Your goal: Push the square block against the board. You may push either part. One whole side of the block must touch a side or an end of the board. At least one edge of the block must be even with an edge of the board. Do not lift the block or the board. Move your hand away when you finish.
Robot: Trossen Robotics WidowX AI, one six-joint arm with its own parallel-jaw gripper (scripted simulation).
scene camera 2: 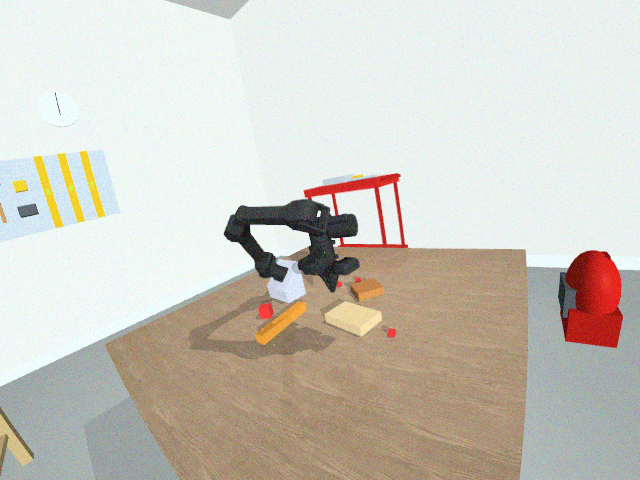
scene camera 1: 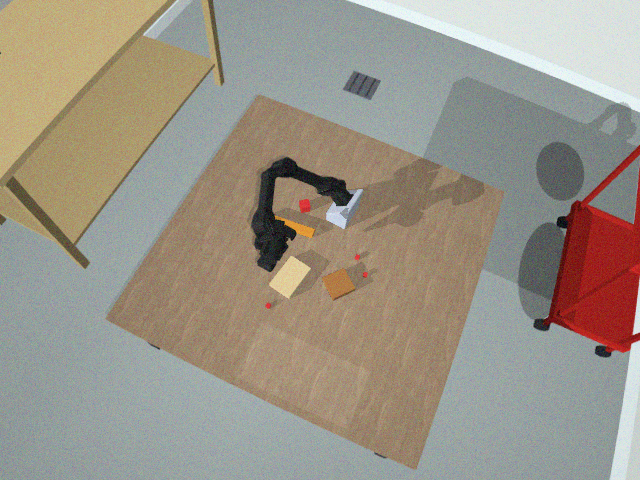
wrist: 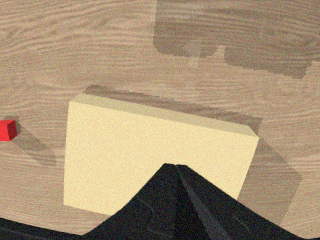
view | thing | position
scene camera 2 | my gripper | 333,292
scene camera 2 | board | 350,317
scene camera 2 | long orange bar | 270,331
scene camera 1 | board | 291,275
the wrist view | my gripper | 172,175
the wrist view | board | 114,147
